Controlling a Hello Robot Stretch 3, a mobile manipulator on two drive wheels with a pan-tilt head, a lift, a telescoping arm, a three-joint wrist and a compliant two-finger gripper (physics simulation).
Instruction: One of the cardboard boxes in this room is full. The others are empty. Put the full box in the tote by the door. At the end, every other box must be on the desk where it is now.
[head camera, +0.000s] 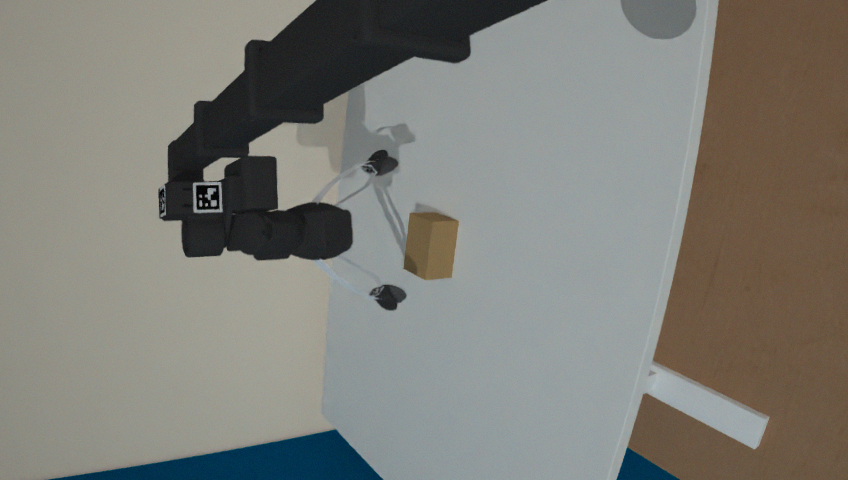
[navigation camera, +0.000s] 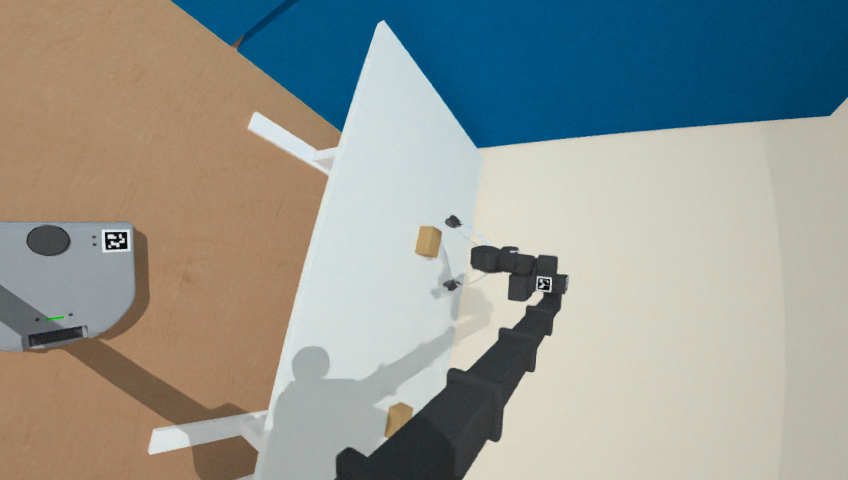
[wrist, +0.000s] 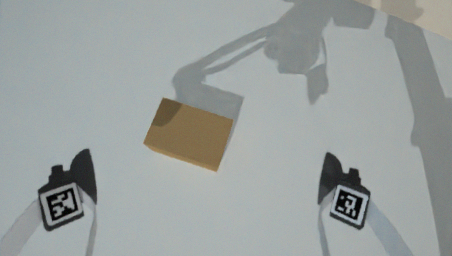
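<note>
White desk (head camera: 565, 145) visible; the desk also appears at (navigation camera: 372, 325) and (wrist: 363, 87). My gripper (head camera: 394, 229) visible, likewise at (navigation camera: 447, 252) and (wrist: 210, 170).
</note>
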